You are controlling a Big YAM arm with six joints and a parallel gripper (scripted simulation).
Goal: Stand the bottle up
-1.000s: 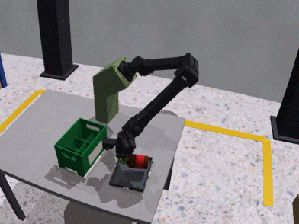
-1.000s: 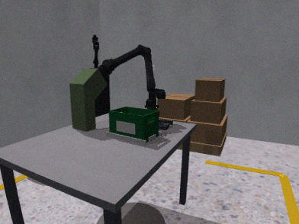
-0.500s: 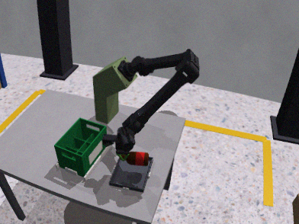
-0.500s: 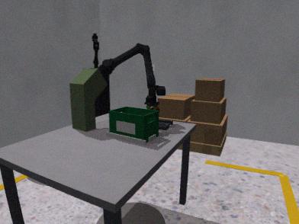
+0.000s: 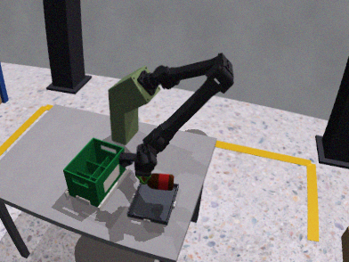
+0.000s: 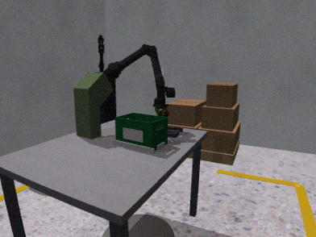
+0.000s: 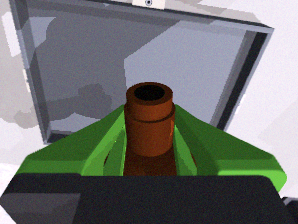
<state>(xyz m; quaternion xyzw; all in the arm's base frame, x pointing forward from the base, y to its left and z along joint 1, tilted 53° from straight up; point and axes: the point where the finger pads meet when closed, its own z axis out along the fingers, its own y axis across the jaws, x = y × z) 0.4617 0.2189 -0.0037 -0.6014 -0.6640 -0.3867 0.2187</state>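
The brown bottle lies 5 cm to the left of my hand and 1 cm behind it. The rest, counted from my hand: green crate: 26 cm to the right, 4 cm below, 1 cm behind; dark tray: 12 cm below, 5 cm to the left.
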